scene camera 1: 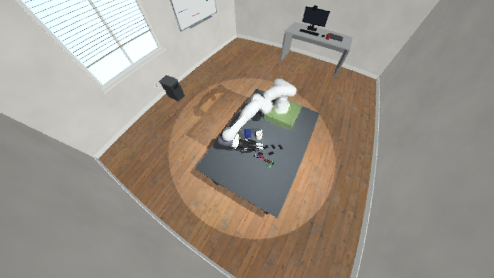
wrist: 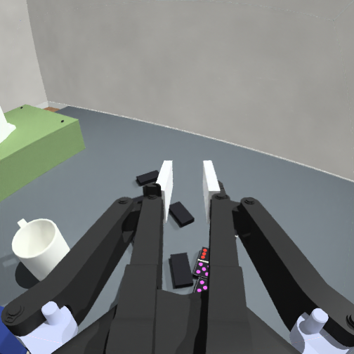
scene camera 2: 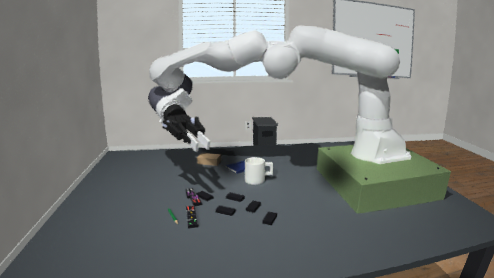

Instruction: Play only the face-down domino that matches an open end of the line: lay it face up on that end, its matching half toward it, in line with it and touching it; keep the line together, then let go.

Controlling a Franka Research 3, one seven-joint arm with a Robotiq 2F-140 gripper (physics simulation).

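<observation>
My gripper (scene camera 1: 260, 146) (scene camera 2: 201, 144) (wrist: 187, 173) is partly open and empty, tilted and high above the table, behind the dominoes in scene camera 2. The face-up line lies in two parts: a far part (scene camera 2: 194, 196) (wrist: 202, 270) with purple pips and a red-pipped half, and a near part (scene camera 2: 192, 216) with red, yellow and green pips. The far part is angled and offset sideways from the near part. One face-down domino (scene camera 2: 204, 195) (wrist: 180, 270) lies close beside the far part. Several other face-down dominoes (scene camera 2: 225, 210) (wrist: 181, 213) lie toward the robot base. Gripper parts hide some dominoes in the wrist view.
A green pencil (scene camera 2: 173, 216) lies beside the near part. A white mug (scene camera 1: 259, 134) (scene camera 2: 254, 171) (wrist: 37, 245), a blue book (scene camera 1: 247, 133) (scene camera 2: 236, 167) and a tan block (scene camera 2: 208, 159) stand farther back. The green robot base (scene camera 1: 283, 117) (scene camera 2: 400, 192) (wrist: 45, 152) is on the table.
</observation>
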